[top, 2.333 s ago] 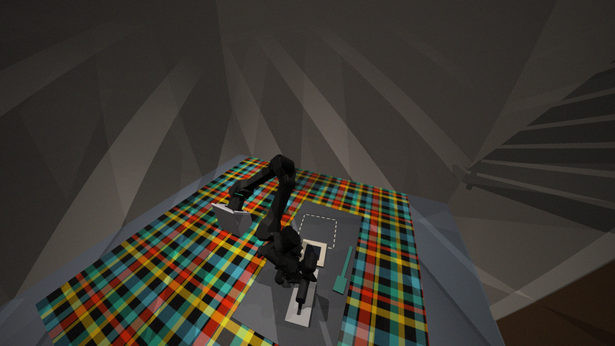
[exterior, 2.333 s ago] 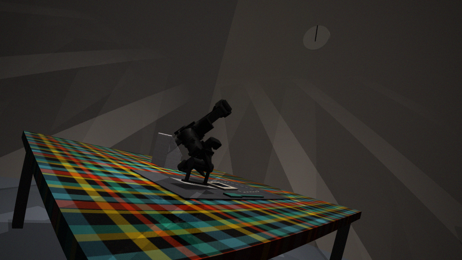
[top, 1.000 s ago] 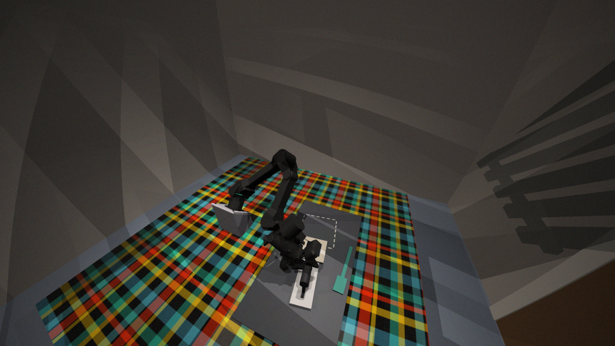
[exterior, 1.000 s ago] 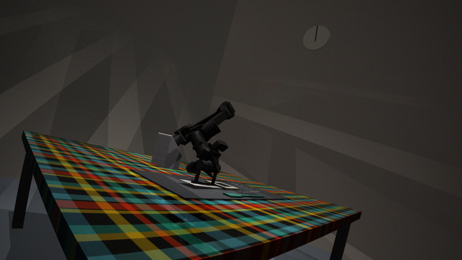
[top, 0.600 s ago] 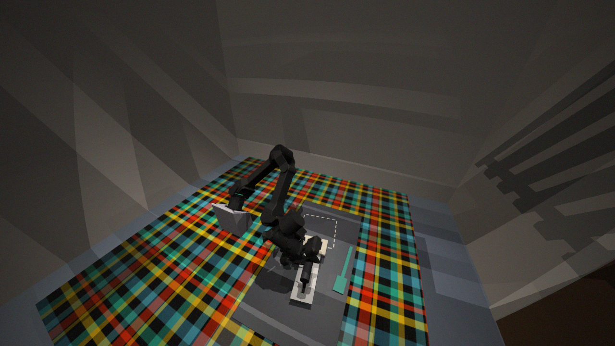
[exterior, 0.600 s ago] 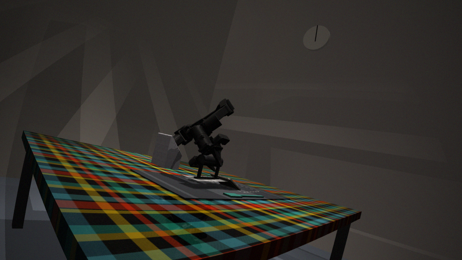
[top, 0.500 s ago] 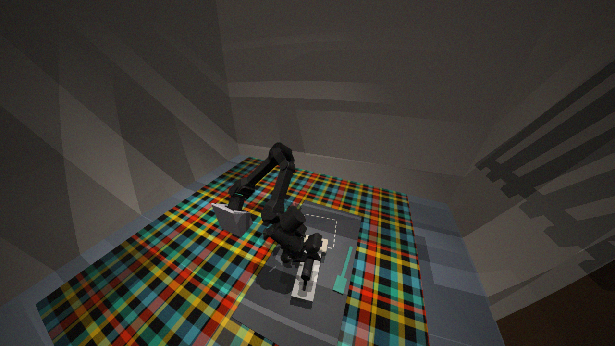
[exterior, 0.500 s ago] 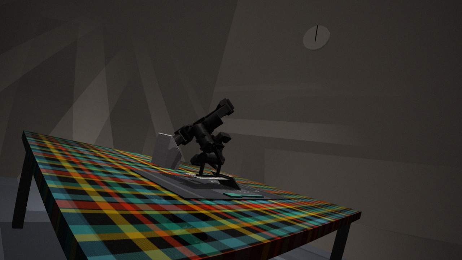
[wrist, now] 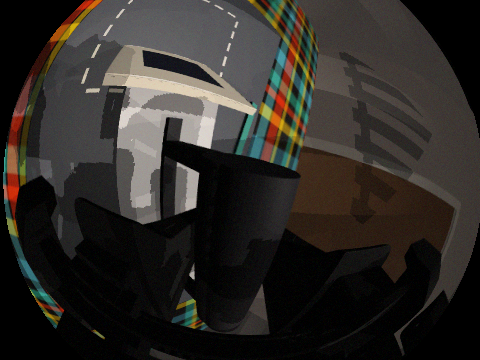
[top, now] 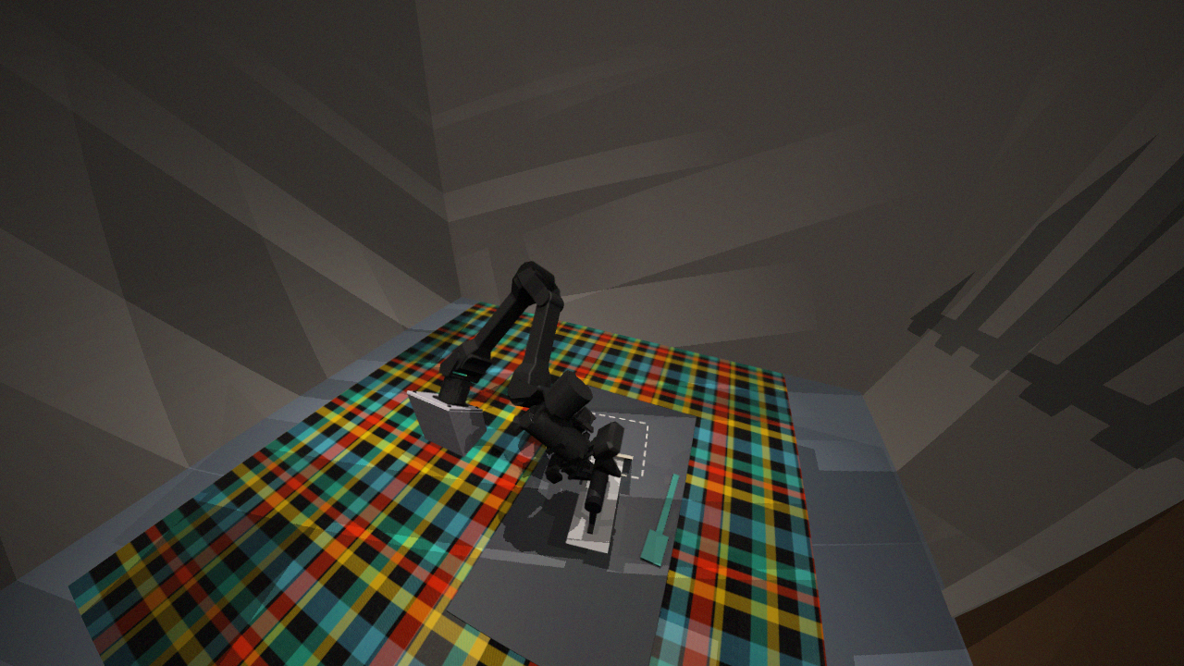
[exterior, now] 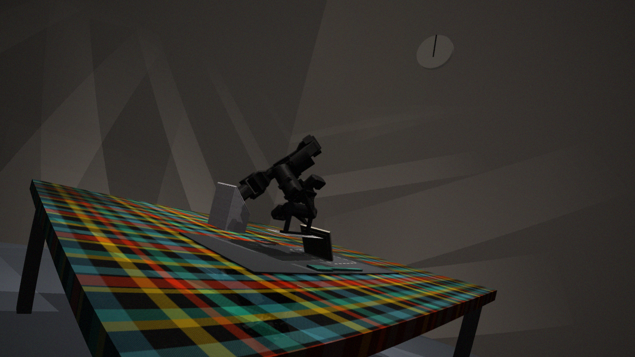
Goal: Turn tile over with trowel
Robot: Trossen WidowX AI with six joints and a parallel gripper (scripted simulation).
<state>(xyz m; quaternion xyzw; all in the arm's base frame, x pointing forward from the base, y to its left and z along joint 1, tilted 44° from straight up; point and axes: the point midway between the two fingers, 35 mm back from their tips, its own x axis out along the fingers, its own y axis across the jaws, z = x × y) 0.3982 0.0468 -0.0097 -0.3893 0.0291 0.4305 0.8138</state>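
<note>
Now: the trowel 110 mm below my gripper tip, 110 mm ahead of it and 20 mm to the left of it. Also, from my gripper tip: tile 90 mm to the left, 70 mm below, 50 mm behind.
</note>
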